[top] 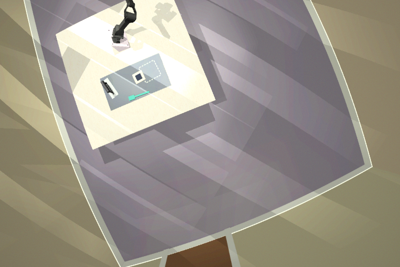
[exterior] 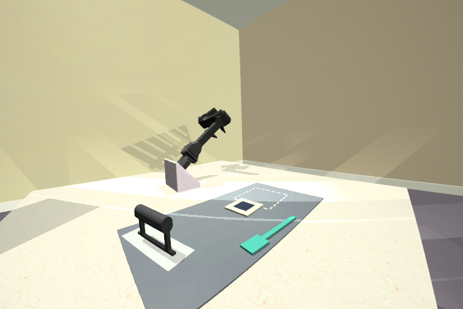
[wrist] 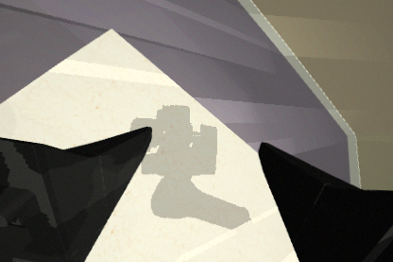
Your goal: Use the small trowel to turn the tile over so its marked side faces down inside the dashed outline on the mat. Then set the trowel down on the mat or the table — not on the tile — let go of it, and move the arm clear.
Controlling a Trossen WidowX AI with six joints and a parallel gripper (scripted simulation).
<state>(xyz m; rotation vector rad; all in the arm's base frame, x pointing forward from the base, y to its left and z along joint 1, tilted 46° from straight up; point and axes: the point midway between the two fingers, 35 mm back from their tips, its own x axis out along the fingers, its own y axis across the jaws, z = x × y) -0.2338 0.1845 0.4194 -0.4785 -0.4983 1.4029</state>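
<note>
Right now the teal trowel is 76 cm ahead of my gripper tip, 47 cm to the right of it and 24 cm below it. The rest, counted from my gripper tip: dark mat (63 cm ahead, 45 cm to the right, 27 cm below); then tile (60 cm ahead, 39 cm to the right, 24 cm below).
</note>
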